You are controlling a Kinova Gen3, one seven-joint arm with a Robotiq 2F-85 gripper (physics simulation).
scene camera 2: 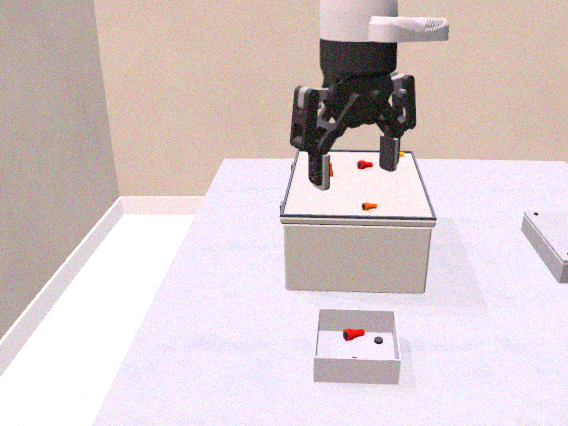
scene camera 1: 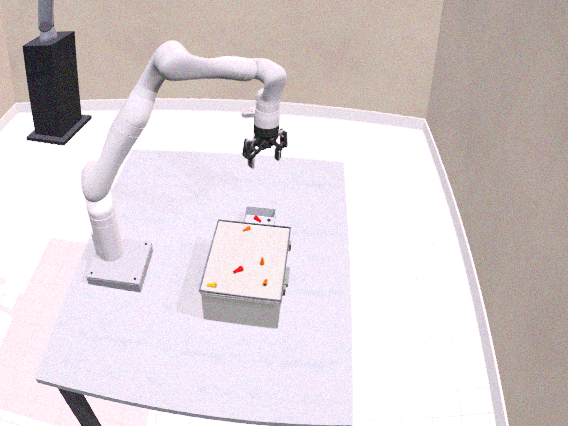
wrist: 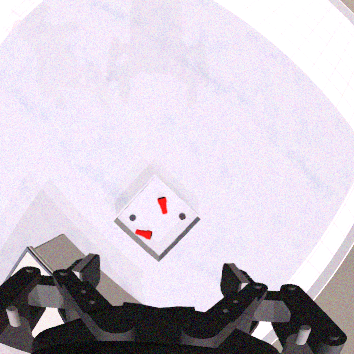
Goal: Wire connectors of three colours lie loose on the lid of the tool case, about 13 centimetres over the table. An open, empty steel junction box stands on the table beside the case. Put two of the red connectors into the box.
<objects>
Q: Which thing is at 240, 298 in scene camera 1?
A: A tool case.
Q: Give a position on a tool case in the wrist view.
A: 59, 252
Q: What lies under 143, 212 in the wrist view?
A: A steel junction box.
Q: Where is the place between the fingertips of my gripper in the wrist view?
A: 160, 273
</objects>
